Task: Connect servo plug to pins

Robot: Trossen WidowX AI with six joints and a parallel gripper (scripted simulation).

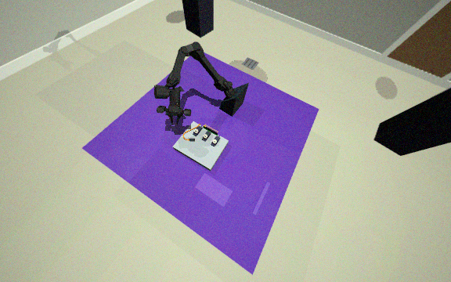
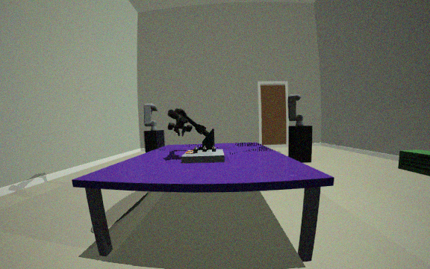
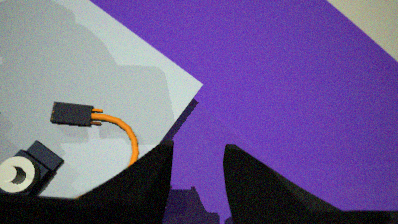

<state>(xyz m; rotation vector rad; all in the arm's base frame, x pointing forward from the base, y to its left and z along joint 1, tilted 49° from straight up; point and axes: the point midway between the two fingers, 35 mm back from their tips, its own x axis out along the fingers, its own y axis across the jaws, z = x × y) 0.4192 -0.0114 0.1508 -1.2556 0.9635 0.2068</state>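
Right now the yellow band is 16 cm behind my gripper tip, 10 cm to the left of it and 11 cm below it. The rest, counted from my gripper tip: grey holder 1 cm behind, 17 cm to the left, 16 cm below.
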